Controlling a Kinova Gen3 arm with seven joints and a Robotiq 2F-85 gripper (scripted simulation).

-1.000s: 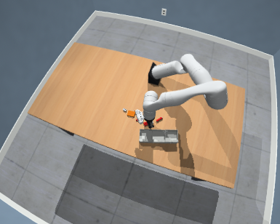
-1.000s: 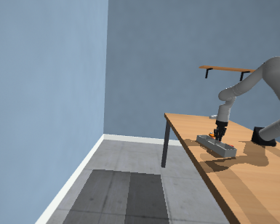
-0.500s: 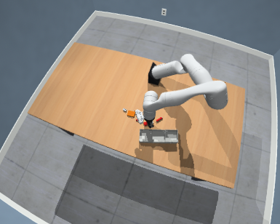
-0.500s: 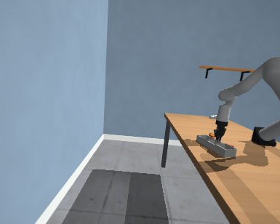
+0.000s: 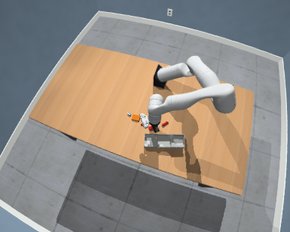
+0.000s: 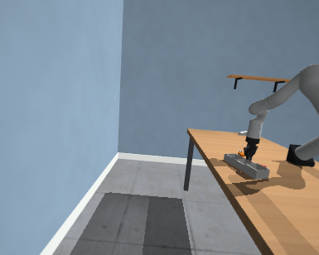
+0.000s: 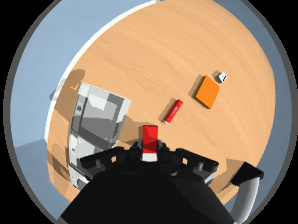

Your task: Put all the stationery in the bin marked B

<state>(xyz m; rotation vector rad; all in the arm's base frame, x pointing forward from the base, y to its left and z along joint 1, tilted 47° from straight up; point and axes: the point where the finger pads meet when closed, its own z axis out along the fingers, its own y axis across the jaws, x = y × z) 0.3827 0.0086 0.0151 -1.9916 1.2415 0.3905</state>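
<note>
Right now the orange block is 40 mm behind my hand, 130 mm to the right of it and 20 mm below it. Round my hand: small pale piece 60 mm behind, 190 mm to the right, 20 mm below; red-and-white item 10 mm to the left, 20 mm below; grey bin row 80 mm ahead, 80 mm to the left.
</note>
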